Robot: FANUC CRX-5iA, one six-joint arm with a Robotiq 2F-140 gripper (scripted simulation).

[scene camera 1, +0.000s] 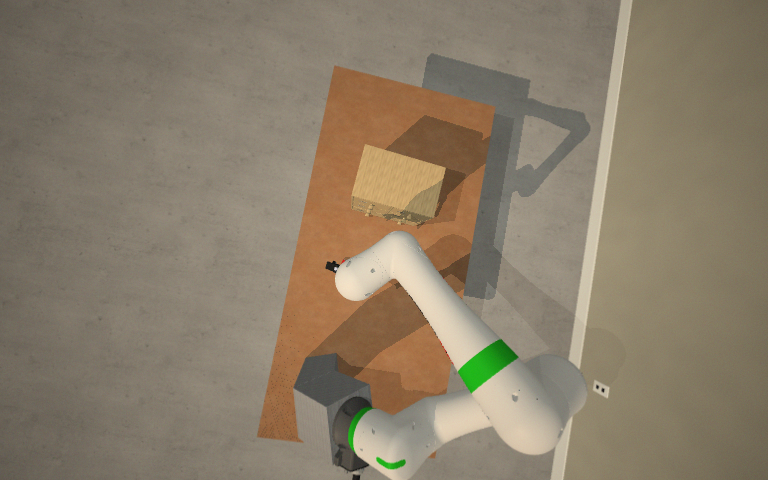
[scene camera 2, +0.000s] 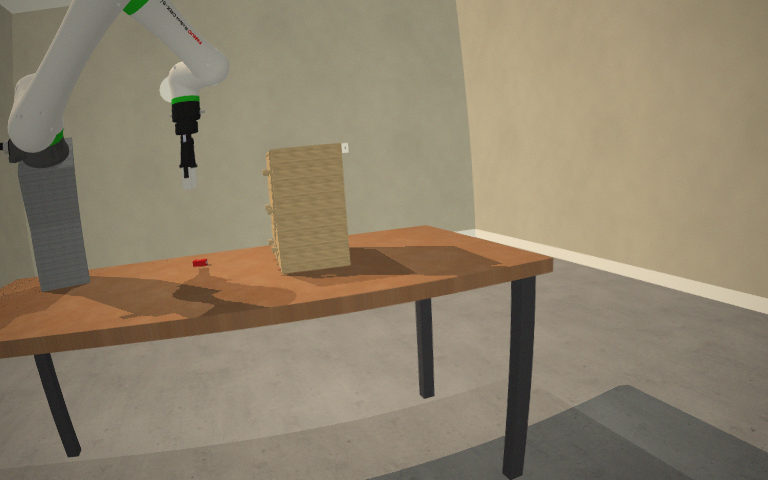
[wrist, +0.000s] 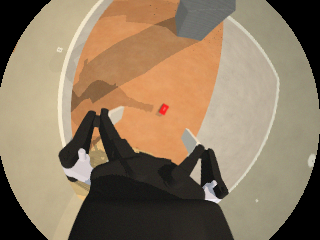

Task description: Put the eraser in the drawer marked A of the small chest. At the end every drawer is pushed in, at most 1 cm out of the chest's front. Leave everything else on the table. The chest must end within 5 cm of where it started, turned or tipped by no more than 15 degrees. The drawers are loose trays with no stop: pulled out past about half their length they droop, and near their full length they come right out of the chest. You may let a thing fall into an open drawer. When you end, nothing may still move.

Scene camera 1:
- wooden chest: 384, 177
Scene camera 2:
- gripper: 190, 188
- wooden chest: 308, 182
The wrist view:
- gripper: 153, 123
